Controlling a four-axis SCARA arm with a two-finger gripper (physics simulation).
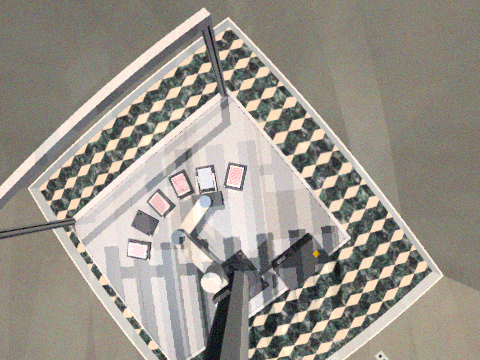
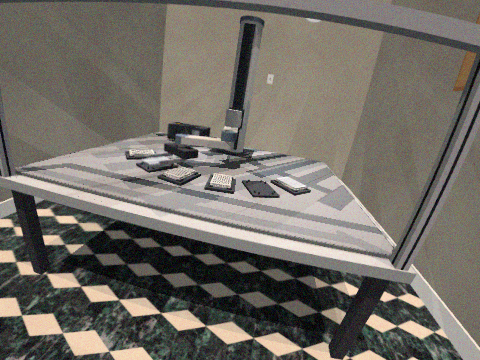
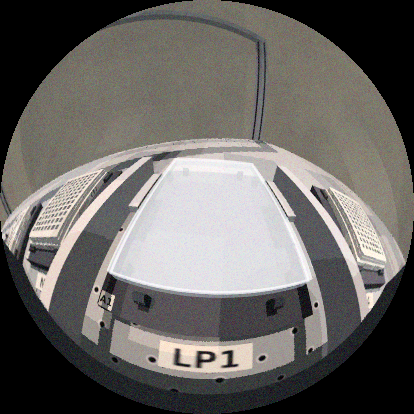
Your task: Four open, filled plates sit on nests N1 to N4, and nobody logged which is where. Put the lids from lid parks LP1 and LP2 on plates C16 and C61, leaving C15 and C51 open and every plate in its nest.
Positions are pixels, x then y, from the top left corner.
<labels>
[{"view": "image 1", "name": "dark box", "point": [299, 264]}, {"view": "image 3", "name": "my gripper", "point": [214, 168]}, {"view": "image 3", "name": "pale lid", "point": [208, 227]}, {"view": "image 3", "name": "plate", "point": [357, 230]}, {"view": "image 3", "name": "plate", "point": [57, 218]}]
</labels>
